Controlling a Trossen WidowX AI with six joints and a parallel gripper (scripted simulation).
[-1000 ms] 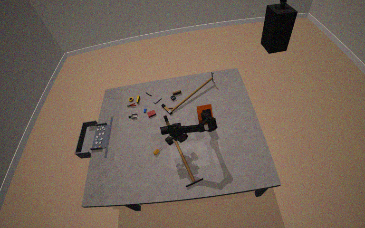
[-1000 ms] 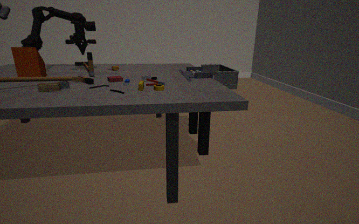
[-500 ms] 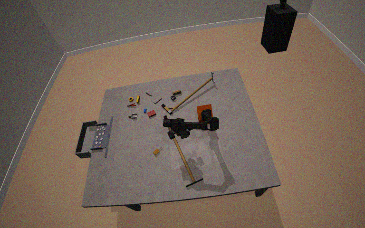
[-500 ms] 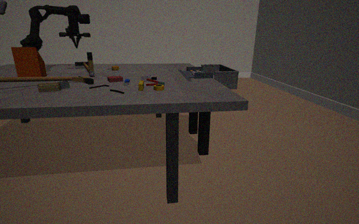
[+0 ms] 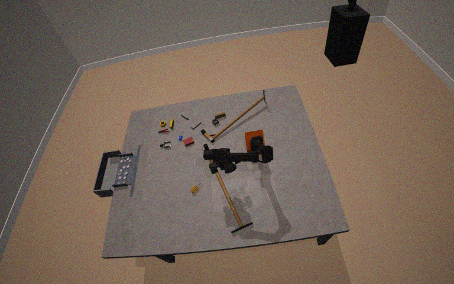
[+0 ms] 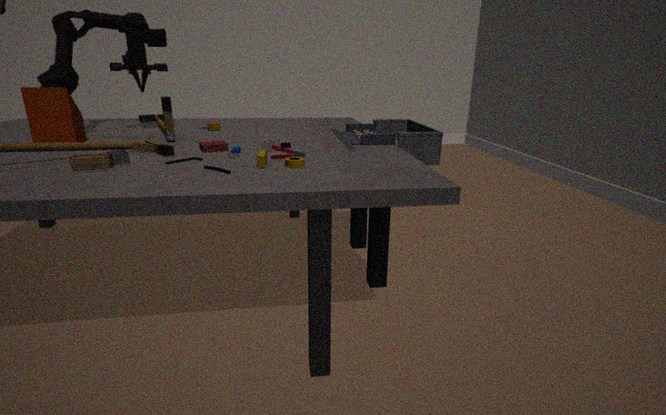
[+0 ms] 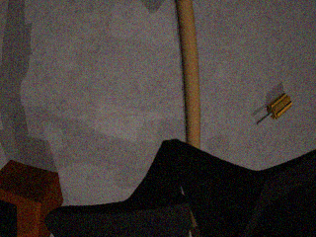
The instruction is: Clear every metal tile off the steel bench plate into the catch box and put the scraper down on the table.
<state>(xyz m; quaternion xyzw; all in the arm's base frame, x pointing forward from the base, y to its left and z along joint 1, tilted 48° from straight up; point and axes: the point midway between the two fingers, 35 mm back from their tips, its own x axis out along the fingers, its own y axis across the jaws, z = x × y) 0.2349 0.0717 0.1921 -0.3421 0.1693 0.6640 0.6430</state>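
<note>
Now: gripper tip 80 mm above the long scraper, 50 mm to the right of it and 50 mm short of it. Also, from my gripper tip: blue piece 480 mm to the right, 320 mm ahead, 140 mm below; yellow screwdriver 230 mm ahead, 130 mm below, 10 mm to the left; red block 400 mm to the right, 260 mm ahead, 140 mm below.
</note>
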